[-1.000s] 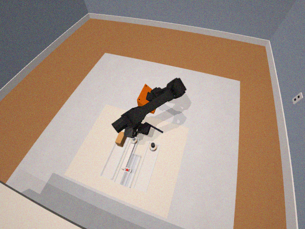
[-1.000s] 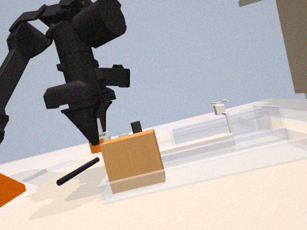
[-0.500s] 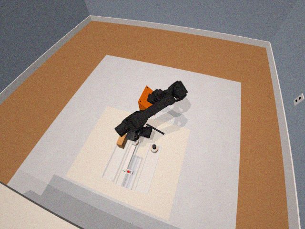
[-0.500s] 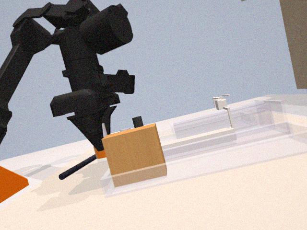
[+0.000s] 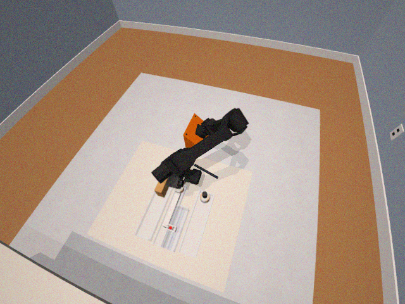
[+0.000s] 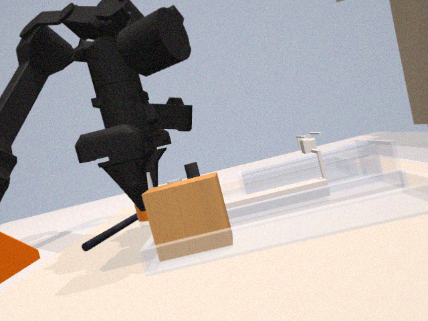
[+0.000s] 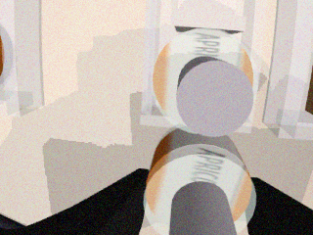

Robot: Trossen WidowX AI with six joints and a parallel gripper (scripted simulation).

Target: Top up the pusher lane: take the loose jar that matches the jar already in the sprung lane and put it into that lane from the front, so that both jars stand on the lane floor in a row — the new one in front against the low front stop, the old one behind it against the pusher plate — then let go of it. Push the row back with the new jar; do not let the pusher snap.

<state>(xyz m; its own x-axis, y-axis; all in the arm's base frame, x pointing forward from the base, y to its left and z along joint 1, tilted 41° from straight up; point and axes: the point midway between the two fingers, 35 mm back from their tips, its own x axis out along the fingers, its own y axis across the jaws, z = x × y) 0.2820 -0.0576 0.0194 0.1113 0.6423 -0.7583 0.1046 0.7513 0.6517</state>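
My gripper tip is now 8 cm to the left of the brown box, 5 cm short of it and 1 cm above it. The rest, counted from my gripper tip: sprung lane: 19 cm ahead, 3 cm below, 1 cm to the left; then black rod: 10 cm to the left, 8 cm behind, 4 cm below; then pusher plate: 15 cm ahead, 2 cm to the left.
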